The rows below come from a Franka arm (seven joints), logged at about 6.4 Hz.
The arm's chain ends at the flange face. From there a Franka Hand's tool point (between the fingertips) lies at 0.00 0.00 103.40 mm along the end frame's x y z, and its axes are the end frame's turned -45 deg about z.
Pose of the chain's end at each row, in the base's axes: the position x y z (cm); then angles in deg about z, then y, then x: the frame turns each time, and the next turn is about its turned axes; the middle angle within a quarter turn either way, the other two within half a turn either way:
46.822 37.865 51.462 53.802 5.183 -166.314
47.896 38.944 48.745 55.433 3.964 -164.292
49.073 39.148 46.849 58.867 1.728 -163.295
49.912 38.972 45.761 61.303 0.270 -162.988
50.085 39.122 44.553 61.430 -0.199 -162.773
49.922 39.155 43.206 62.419 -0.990 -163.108
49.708 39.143 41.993 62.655 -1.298 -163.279
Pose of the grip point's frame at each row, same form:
44.312 38.577 41.457 97.486 -5.897 -166.602
45.200 39.966 38.815 98.880 -8.169 -165.976
46.375 40.429 36.950 102.398 -10.477 -166.804
47.236 40.384 35.874 104.983 -11.744 -167.602
47.412 40.617 34.677 105.145 -12.232 -167.774
47.338 40.698 33.314 106.304 -12.571 -168.582
47.169 40.709 32.093 106.612 -12.674 -168.927

